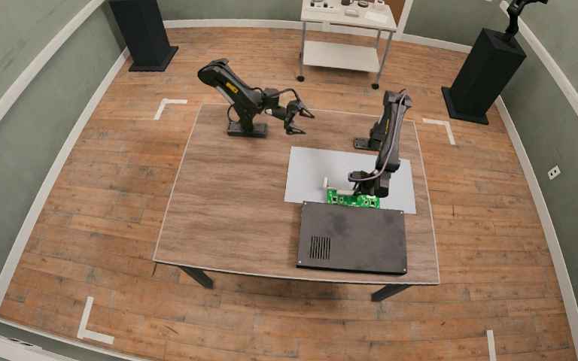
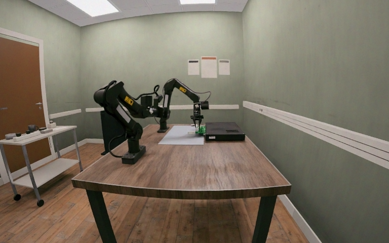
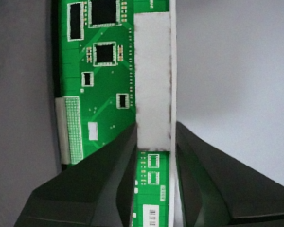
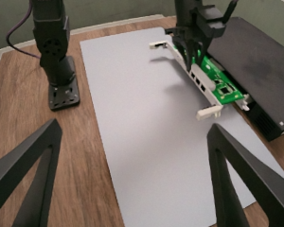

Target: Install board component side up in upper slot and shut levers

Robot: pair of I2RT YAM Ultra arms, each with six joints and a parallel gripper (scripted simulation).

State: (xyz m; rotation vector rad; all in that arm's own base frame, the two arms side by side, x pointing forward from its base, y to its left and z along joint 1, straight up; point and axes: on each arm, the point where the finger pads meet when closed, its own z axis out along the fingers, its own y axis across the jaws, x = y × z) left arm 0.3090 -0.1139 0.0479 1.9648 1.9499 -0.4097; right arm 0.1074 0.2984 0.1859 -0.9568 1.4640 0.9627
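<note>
Right now the grey mat is 100 mm behind my left hand and 60 mm below it. The rest, counted from my left hand: green board (10 mm below); black enclosure (180 mm ahead, 20 mm below).
</note>
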